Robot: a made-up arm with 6 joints.
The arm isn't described. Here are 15 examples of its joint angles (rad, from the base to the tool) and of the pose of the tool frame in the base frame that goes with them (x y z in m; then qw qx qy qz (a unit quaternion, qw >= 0)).
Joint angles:
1: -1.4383 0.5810 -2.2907 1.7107 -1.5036 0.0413
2: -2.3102 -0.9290 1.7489 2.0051 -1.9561 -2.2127
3: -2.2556 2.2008 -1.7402 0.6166 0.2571 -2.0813
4: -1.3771 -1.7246 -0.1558 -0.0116 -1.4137 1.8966
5: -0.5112 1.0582 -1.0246 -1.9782 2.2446 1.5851
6: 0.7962 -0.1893 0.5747 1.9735 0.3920 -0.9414
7: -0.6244 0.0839 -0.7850 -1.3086 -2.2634 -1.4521
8: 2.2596 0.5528 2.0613 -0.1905 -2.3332 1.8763
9: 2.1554 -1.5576 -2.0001 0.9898 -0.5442 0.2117
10: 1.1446 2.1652 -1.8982 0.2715 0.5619 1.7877
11: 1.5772 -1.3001 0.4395 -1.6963 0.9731 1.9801
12: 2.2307 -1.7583 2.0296 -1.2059 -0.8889 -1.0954
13: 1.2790 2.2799 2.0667 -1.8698 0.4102 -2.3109
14: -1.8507 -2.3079 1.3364 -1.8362 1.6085 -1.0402
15: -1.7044 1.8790 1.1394 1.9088 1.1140 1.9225
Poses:
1: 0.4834 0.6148 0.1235 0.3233 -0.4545 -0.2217 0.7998
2: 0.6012 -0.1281 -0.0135 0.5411 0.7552 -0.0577 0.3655
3: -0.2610 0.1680 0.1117 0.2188 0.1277 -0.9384 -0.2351
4: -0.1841 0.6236 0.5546 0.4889 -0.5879 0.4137 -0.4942
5: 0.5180 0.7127 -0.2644 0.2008 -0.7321 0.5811 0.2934
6: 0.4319 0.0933 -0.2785 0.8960 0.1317 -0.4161 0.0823
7: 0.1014 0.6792 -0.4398 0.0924 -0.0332 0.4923 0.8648
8: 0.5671 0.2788 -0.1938 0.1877 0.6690 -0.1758 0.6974
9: -0.0273 -0.4387 -0.3216 0.4825 0.0643 -0.3148 -0.8148
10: -0.2428 -0.0861 -0.2610 0.0244 -0.9780 0.2040 0.0366
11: -0.1311 0.2237 0.0003 0.4177 -0.5741 0.2716 0.6498
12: -0.2703 -0.0802 -0.0739 0.1275 -0.6086 -0.7813 -0.0536
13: -0.0094 -0.1683 -0.2699 0.5920 0.0402 0.8031 0.0548
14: 0.1312 -0.3254 0.2135 0.8592 -0.4139 -0.0058 0.3006
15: 0.1416 0.0371 -0.4944 0.2531 0.9061 -0.1768 0.2893
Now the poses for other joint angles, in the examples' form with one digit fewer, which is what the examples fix.
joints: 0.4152 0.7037 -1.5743 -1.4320 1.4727 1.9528
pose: 0.094 0.179 -0.711 0.099 0.944 -0.294 -0.111
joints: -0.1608 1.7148 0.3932 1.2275 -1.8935 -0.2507
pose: 0.176 -0.457 0.215 0.849 -0.510 0.085 -0.107
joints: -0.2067 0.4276 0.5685 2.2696 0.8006 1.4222
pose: 0.672 0.089 0.001 0.393 0.119 0.695 0.590
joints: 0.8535 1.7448 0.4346 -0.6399 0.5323 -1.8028
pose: 0.206 -0.098 -0.239 0.509 0.703 0.300 -0.395
